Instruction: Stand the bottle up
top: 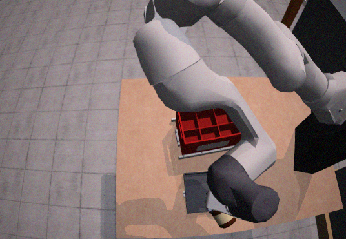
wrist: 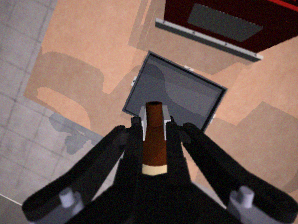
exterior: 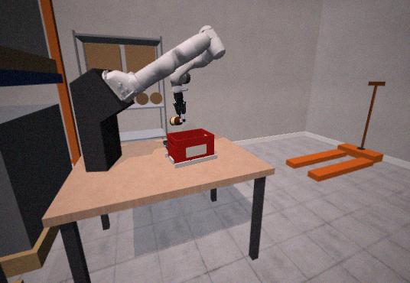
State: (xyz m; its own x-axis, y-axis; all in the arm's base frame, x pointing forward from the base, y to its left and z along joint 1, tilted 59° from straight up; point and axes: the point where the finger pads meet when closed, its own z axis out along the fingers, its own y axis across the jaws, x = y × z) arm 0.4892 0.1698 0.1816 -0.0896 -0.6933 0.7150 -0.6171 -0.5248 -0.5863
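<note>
Right now my hand is 5 cm to the right of the bottle, 3 cm above it and 1 cm past it. Also, from my hand: crate (30 cm to the right, 16 cm behind, 13 cm below); then grey tray (21 cm below, 5 cm behind, 3 cm to the right).
</note>
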